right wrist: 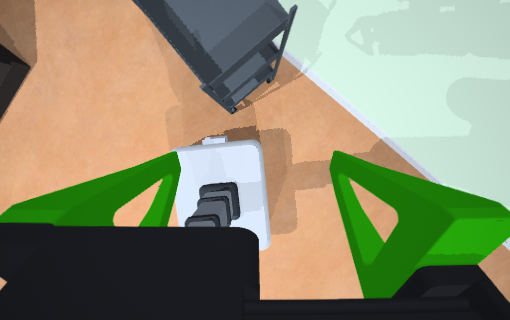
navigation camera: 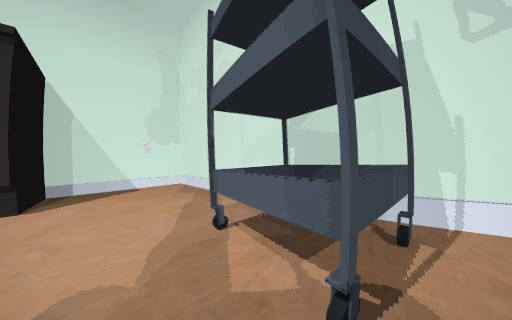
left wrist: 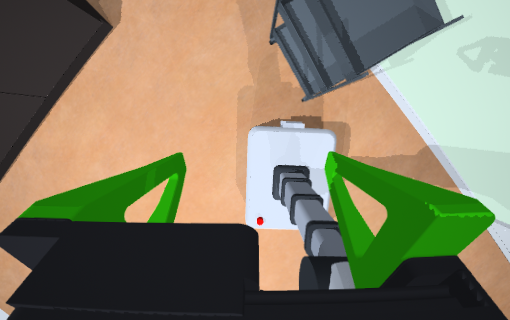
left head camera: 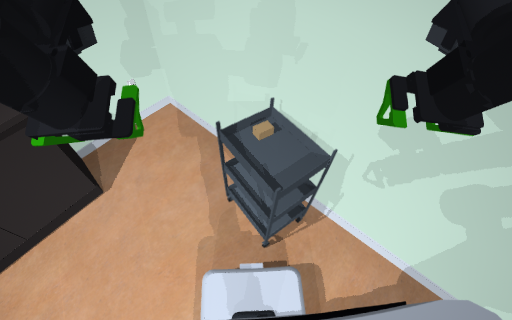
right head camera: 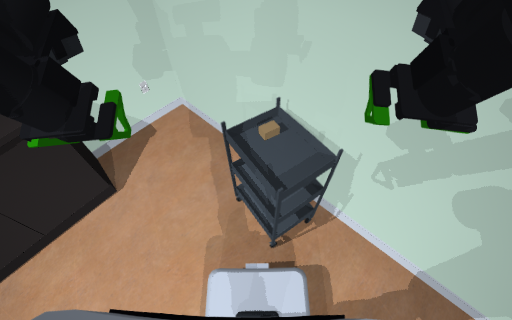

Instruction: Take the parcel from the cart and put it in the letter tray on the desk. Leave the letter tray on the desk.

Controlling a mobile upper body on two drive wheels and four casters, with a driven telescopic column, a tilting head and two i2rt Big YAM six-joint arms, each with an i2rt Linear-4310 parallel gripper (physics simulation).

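Frame: origin at the left arm's base, x right, y down, z ahead, level; centimetres.
Seen in the pictures: left gripper, between the fingertips: [left wrist: 255, 159] [left head camera: 112, 134] [right head camera: 104, 136]; right gripper, between the fingertips: [right wrist: 255, 159] [left head camera: 403, 123] [right head camera: 394, 120].
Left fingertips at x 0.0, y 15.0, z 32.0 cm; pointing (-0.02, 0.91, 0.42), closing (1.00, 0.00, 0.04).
Observation:
A point is followed by its place in that frame.
The parcel, a small tan box [left head camera: 263, 130] @(x 29.9, y 69.7, z 87.4 cm) [right head camera: 269, 130] @(x 30.1, y 69.7, z 87.4 cm), lies on the top shelf of the dark grey three-shelf cart [left head camera: 295, 150] @(x 45.4, y 74.7, z 78.4 cm) [right head camera: 302, 150] @(x 45.9, y 74.7, z 78.3 cm) [left wrist: 395, 30] @(x 47.6, y 74.7, z 68.4 cm) [right wrist: 220, 30] @(x 37.7, y 74.7, z 70.0 cm) [navigation camera: 345, 150] @(x 31.5, y 117.7, z 49.4 cm), near its far left end. My left gripper [left head camera: 87, 131] [right head camera: 79, 131] [left wrist: 255, 159] @(x 0.0, y 15.0, z 32.0 cm) is open and empty, left of the cart in the head views. My right gripper [left head camera: 425, 122] [right head camera: 415, 120] [right wrist: 255, 159] @(x 45.8, y 14.1, z 33.0 cm) is open and empty, right of the cart. Neither touches the parcel. The letter tray does not show, and I cannot identify the desk.
A dark piece of furniture [left head camera: 40, 185] @(x -108.8, y 95.4, z 72.1 cm) [right head camera: 50, 185] @(x -111.0, y 93.3, z 69.8 cm) [left wrist: 40, 50] @(x -112.6, y 106.1, z 68.1 cm) [right wrist: 12, 75] @(x -102.4, y 133.8, z 87.4 cm) [navigation camera: 25, 115] @(x -107.3, y 87.9, z 104.2 cm) stands at the left. My white base [left head camera: 252, 290] @(x 22.5, y 115.0, z 20.6 cm) [right head camera: 257, 290] @(x 22.7, y 115.0, z 20.5 cm) [left wrist: 265, 150] @(x 6.8, y 115.0, z 18.8 cm) [right wrist: 225, 160] @(x 28.1, y 114.9, z 22.7 cm) is close to the cart's near corner. Pale green walls meet behind the cart.

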